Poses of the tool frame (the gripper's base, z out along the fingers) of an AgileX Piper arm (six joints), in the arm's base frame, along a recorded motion.
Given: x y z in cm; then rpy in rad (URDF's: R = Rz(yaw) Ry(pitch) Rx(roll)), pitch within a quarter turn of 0, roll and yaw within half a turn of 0.
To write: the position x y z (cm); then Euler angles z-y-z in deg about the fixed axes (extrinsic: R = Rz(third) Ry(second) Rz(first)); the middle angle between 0 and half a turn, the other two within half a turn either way. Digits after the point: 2 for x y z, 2 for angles.
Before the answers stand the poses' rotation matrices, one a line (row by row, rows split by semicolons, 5 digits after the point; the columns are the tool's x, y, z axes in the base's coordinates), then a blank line. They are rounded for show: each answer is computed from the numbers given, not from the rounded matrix.
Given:
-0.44, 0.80, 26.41, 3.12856, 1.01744, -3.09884
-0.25, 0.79, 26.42, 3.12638, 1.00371, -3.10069
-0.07, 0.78, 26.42, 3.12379, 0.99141, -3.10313
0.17, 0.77, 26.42, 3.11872, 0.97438, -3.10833
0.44, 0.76, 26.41, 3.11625, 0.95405, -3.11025
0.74, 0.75, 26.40, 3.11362, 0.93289, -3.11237
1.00, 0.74, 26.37, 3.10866, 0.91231, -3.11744
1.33, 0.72, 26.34, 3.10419, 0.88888, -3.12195
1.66, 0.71, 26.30, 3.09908, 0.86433, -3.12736
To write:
-0.52507 -0.05381 0.84936; -0.02246 0.99853 0.04938; -0.85077 0.00685 -0.52550
-0.53673 -0.05371 0.84204; -0.02197 0.99852 0.04969; -0.84347 0.00817 -0.53711
-0.54711 -0.05333 0.83536; -0.02105 0.99853 0.04996; -0.83680 0.00975 -0.54742
-0.56137 -0.05216 0.82592; -0.01868 0.99856 0.05037; -0.82735 0.01285 -0.56153
-0.57810 -0.05199 0.81431; -0.01813 0.99854 0.05088; -0.81576 0.01466 -0.57820
-0.59526 -0.05167 0.80187; -0.01740 0.99853 0.05142; -0.80334 0.01666 -0.59528
-0.61174 -0.05017 0.78946; -0.01478 0.99854 0.05201; -0.79092 0.02015 -0.61159
-0.63016 -0.04865 0.77494; -0.01238 0.99854 0.05262; -0.77637 0.02357 -0.62984
-0.64908 -0.04654 0.75929; -0.00924 0.99854 0.05331; -0.76066 0.02759 -0.64856

-0.44, 0.80, 26.41, 0.46, 121.70, 3.33
-0.25, 0.79, 26.42, 0.56, 122.49, 3.38
-0.07, 0.78, 26.42, 0.67, 123.19, 3.42
0.17, 0.77, 26.42, 0.89, 124.16, 3.49
0.44, 0.76, 26.41, 1.03, 125.32, 3.58
0.74, 0.75, 26.40, 1.19, 126.53, 3.67
1.00, 0.74, 26.37, 1.46, 127.70, 3.77
1.33, 0.72, 26.34, 1.74, 129.04, 3.88
1.66, 0.71, 26.30, 2.08, 130.43, 4.02

